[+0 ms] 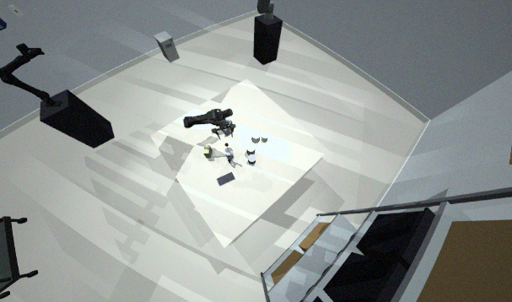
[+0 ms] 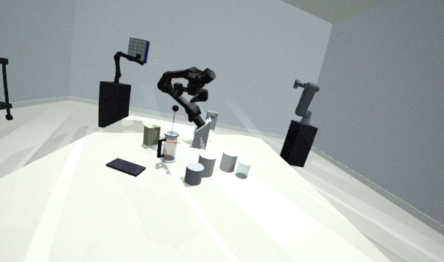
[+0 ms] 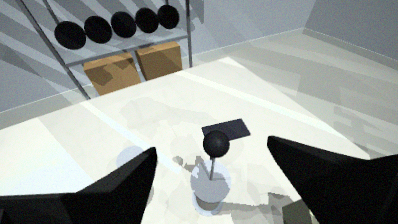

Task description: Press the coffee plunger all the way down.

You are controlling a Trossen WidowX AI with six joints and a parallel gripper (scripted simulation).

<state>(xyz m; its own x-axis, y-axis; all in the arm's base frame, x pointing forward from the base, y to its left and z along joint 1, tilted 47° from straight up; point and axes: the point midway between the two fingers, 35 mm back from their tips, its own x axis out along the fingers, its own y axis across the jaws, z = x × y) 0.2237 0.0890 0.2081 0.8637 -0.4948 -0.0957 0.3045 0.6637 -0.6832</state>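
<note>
Right now the coffee press is 17 cm below my gripper tip, 4 cm ahead of it and 3 cm to the right of it. From my gripper tip the other things lie so: flat black slab 30 cm below, 18 cm ahead, 16 cm to the right.
</note>
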